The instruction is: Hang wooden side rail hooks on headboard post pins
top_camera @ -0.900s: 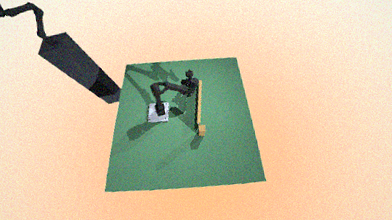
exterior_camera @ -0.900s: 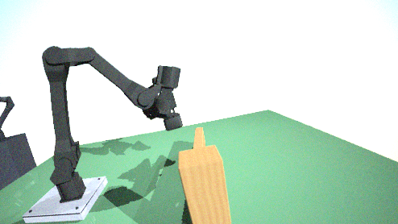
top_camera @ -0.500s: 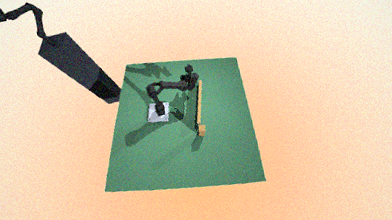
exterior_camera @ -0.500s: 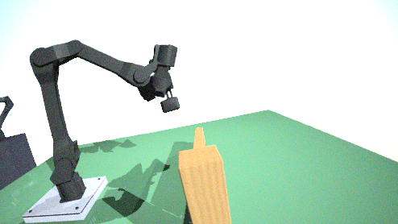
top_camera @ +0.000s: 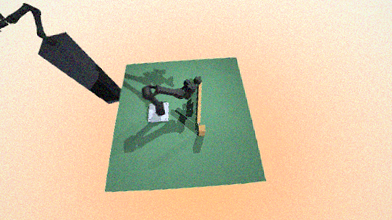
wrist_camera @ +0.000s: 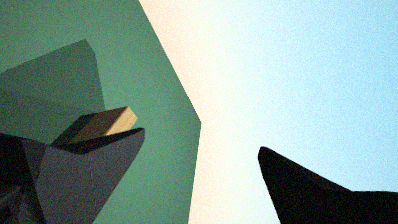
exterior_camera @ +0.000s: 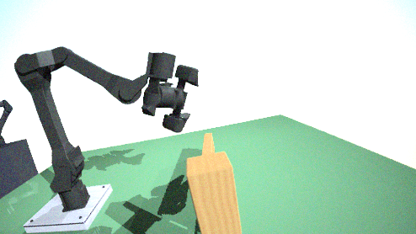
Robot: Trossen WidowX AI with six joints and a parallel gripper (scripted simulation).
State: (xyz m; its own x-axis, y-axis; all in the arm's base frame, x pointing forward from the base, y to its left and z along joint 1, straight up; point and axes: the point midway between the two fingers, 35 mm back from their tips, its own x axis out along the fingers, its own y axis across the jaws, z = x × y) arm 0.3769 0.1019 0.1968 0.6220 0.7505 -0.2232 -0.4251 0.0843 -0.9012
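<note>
Right now the wooden headboard post is 9 cm behind my gripper tip, 42 cm to the right of it and 12 cm below it.
</note>
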